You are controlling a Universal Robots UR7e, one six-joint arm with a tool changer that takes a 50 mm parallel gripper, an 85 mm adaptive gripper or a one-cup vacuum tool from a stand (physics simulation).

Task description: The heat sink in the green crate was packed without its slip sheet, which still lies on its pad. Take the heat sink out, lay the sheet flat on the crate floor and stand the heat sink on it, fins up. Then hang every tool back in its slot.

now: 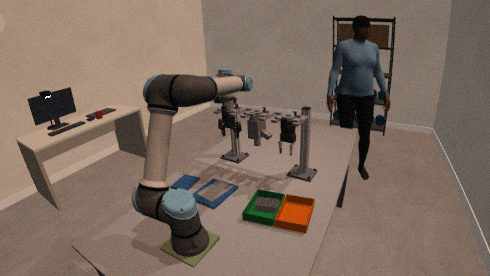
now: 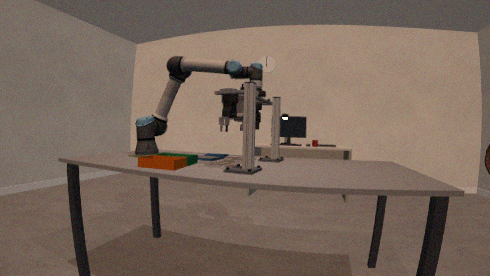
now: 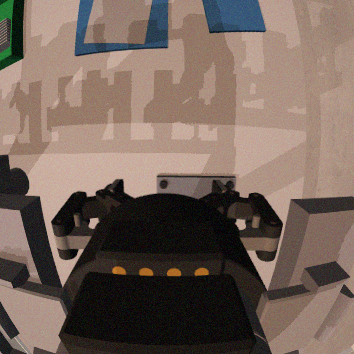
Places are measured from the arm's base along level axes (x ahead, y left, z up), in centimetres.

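Where they show: arm's base at its link origin: (image 1: pixel 190 241) (image 2: pixel 146 153).
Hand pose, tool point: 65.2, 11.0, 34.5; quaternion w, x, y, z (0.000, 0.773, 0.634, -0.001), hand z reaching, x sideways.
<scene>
Things, the pixels of their top centre, and the offset from my tool point, as dx, dy, dz. "*": a spot on its surface instead.
- grey finned heat sink at its top centre: (image 1: pixel 267 201) -33.0, -32.1, -32.7
- green crate at its top centre: (image 1: pixel 264 202) (image 2: pixel 175 154) -35.3, -31.7, -31.7
- plain blue rectangle at a spot on its surface: (image 3: pixel 235 17) * -22.9, +16.3, -35.0
- vacuum tool at its top centre: (image 1: pixel 257 110) -4.0, -18.7, +0.4
- orange crate at its top centre: (image 1: pixel 295 208) (image 2: pixel 162 157) -35.6, -45.9, -31.7
- tool stand's post at a spot on its surface: (image 2: pixel 249 130) * +3.5, -44.7, -18.7
My gripper (image 1: pixel 230 131) (image 3: pixel 170 192), the black adaptive one, is on the arm at the stand's left slot, its fingers apart and empty. The grey finned heat sink (image 1: pixel 267 203) (image 3: pixel 4 35) sits fins up in the green crate (image 1: pixel 257 219) (image 2: pixel 190 159) (image 3: pixel 18 30). A blue-bordered pad (image 1: pixel 204 201) (image 3: pixel 161 25) lies flat on the table; I cannot tell whether its pale inside is the slip sheet. A plain blue rectangle (image 1: pixel 185 181) (image 3: pixel 235 17) lies beside it. The vacuum tool (image 1: pixel 256 129) and the parallel gripper (image 1: pixel 287 130) (image 2: pixel 229 105) hang in the stand.
An orange crate (image 1: pixel 295 226) (image 2: pixel 161 162) stands against the green crate. The tool stand's post (image 1: pixel 305 145) (image 2: pixel 249 130) rises near the parallel gripper. A person (image 1: pixel 361 65) stands beyond the table, before a shelf rack. A desk (image 1: pixel 85 125) with a monitor is at the left.
</scene>
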